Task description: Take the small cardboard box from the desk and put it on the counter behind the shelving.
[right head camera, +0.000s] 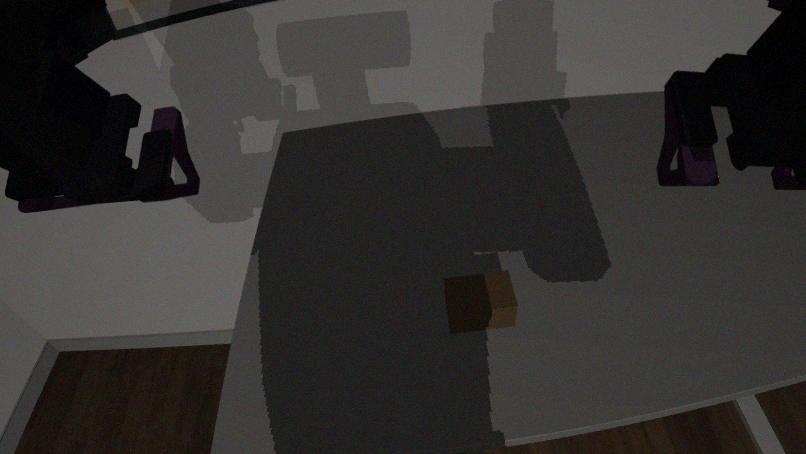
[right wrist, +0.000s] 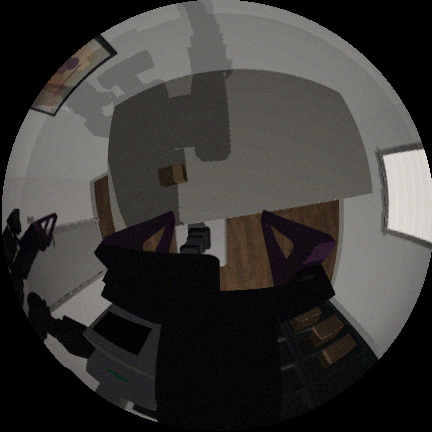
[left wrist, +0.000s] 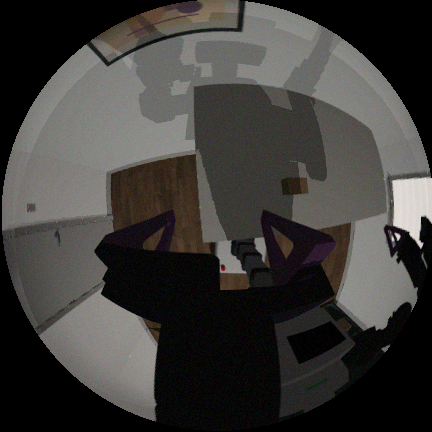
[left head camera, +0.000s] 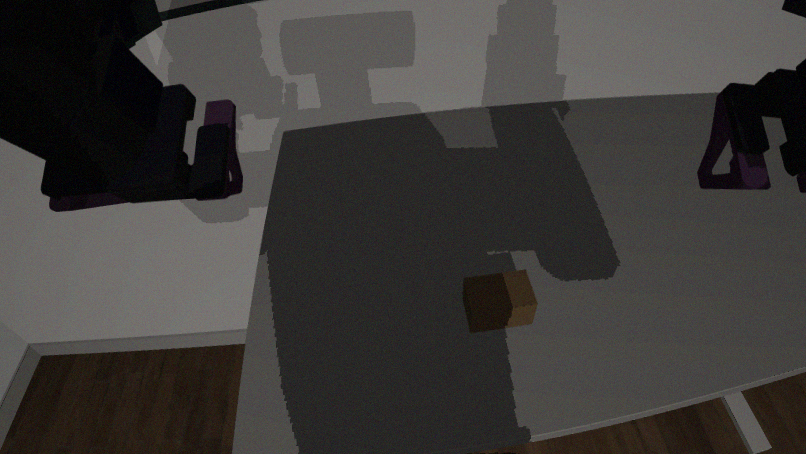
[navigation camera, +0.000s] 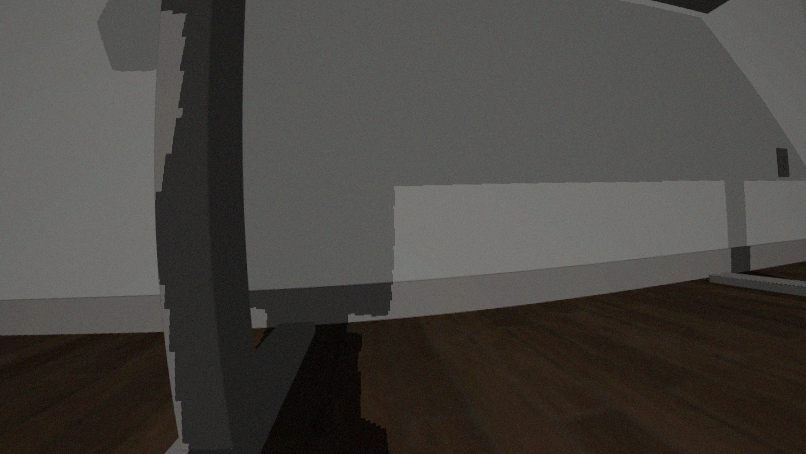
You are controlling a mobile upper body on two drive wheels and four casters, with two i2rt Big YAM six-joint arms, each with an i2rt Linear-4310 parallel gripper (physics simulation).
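Frame: origin at the left arm's base, x ahead, y left, z up, level; millimetres.
Seen in the pictures: left gripper, between the fingertips: (right head camera: 150, 191) (right wrist: 51, 215) (left wrist: 217, 214) (left head camera: 186, 189); right gripper, between the fingertips: (right head camera: 718, 179) (right wrist: 217, 215) (left wrist: 387, 226) (left head camera: 751, 182).
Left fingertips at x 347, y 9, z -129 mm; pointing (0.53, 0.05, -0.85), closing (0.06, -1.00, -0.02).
A point is followed by its place in that frame.
The small brown cardboard box (left head camera: 499, 301) @(x 436, y -271, z -410 mm) (right head camera: 479, 301) @(x 438, y -273, z -410 mm) (left wrist: 294, 186) @(x 447, y -259, z -410 mm) (right wrist: 172, 175) @(x 447, y -284, z -410 mm) rests on the grey desk (left head camera: 648, 327) @(x 415, y -495, z -460 mm) (right head camera: 620, 338) @(x 405, y -469, z -460 mm) (left wrist: 350, 165) @(x 649, y -721, z -460 mm) (right wrist: 290, 135) @(x 635, y -744, z -460 mm), partly in shadow. My left gripper (left head camera: 147, 197) (right head camera: 108, 198) (left wrist: 217, 214) @(x 347, y 9, z -129 mm) is open and empty, to the left of the box and apart from it. My right gripper (left head camera: 781, 183) @(x 342, y -446, z -132 mm) (right head camera: 741, 181) @(x 342, y -446, z -132 mm) (right wrist: 217, 215) @(x 342, y -446, z -132 mm) is open and empty, to the right of the box and apart from it. Part of the right gripper is cut off in the left head camera. I cannot make out the counter in these views.
A desk leg (navigation camera: 208, 225) @(x 576, y -47, z -1177 mm) stands close at the left of the navigation view. A white wall (left head camera: 169, 270) @(x 927, y 720, z -937 mm) (navigation camera: 507, 140) @(x 1101, y -503, z -969 mm) runs behind the desk. Dark shelving with several brown boxes (right wrist: 327, 330) @(x -1353, y -1909, z -676 mm) shows at the lower right of the right wrist view. A window (right wrist: 407, 190) is at the right.
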